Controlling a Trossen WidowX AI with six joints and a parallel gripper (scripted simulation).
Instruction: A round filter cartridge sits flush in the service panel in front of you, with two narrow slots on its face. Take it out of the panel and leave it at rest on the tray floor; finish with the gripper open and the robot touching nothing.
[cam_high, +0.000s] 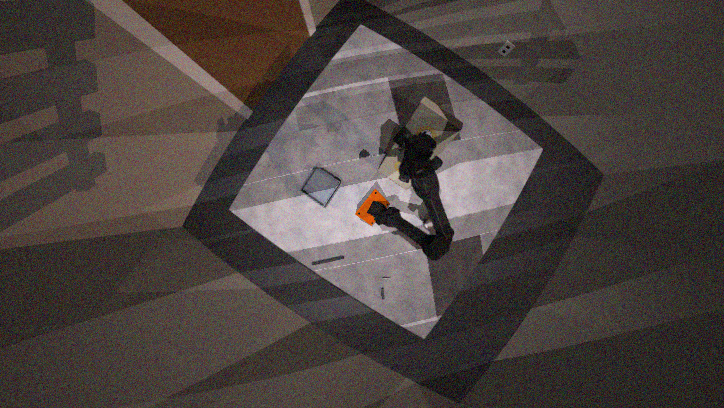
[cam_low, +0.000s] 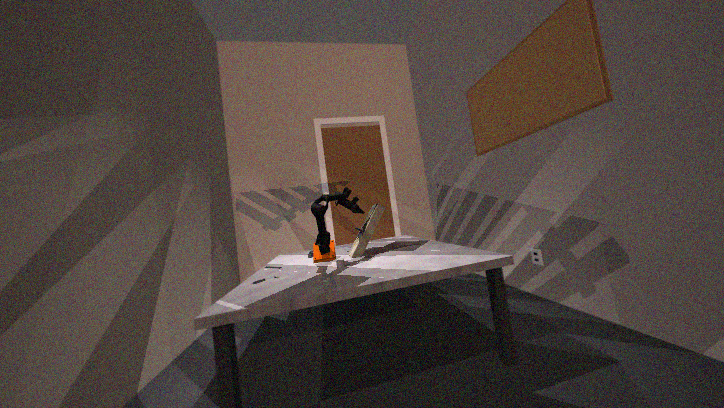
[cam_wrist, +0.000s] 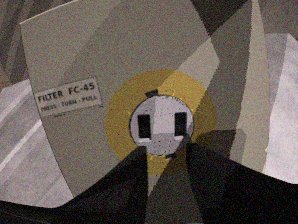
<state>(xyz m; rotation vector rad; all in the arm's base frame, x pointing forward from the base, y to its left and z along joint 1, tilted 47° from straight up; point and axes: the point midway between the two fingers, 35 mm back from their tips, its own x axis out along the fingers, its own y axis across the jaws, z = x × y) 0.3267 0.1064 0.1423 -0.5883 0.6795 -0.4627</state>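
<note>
Now: gripper tip 5 cm short of the round filter cartridge, 4 cm above it and 1 cm to the left of it. The rest, counted from my gripper tip: grey square tray 35 cm behind, 32 cm to the left, 28 cm below; then service panel 11 cm below.
</note>
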